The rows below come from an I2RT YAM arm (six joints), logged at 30 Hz.
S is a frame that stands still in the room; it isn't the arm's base.
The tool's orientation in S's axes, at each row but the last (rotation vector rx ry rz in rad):
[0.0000, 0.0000, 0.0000]
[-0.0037, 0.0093, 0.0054]
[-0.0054, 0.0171, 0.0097]
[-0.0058, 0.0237, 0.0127]
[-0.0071, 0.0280, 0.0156]
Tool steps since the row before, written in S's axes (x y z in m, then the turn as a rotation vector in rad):
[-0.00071, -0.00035, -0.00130, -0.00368, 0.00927, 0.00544]
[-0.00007, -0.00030, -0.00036, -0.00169, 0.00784, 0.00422]
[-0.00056, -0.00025, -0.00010, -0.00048, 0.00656, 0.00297]
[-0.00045, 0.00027, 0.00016, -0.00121, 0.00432, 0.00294]
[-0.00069, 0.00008, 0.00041, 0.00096, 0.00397, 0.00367]
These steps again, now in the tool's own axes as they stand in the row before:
[-0.00071, -0.00035, -0.00130, -0.00368, 0.00927, 0.00544]
[-0.00007, -0.00030, -0.00036, -0.00169, 0.00783, 0.00423]
[-0.00056, -0.00024, -0.00011, -0.00047, 0.00655, 0.00300]
[-0.00045, 0.00027, 0.00015, -0.00122, 0.00432, 0.00294]
[-0.00070, 0.00009, 0.00039, 0.00092, 0.00393, 0.00372]

